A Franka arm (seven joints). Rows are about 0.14 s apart.
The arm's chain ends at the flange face. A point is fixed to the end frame.
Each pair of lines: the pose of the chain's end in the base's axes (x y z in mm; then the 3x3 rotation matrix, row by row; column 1 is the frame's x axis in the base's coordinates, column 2 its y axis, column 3 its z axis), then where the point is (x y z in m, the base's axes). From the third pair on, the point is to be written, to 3 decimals.
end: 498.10 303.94 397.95; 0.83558 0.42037 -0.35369; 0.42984 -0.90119 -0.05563; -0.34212 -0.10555 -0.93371
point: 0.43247 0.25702 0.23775
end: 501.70 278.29 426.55; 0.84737 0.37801 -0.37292; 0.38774 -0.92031 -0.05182; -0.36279 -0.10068 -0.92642
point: 0.43112 0.23229 0.26820
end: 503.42 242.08 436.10; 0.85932 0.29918 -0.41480; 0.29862 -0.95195 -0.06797; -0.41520 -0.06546 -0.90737
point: 0.423 0.194 0.283
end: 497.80 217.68 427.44; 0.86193 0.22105 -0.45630; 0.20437 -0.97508 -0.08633; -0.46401 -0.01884 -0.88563
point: 0.407 0.168 0.281
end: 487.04 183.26 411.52; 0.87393 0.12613 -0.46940; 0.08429 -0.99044 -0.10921; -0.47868 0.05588 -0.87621
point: 0.391 0.131 0.269
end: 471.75 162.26 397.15; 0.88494 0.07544 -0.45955; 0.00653 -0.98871 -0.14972; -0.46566 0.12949 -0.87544
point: 0.376 0.105 0.257
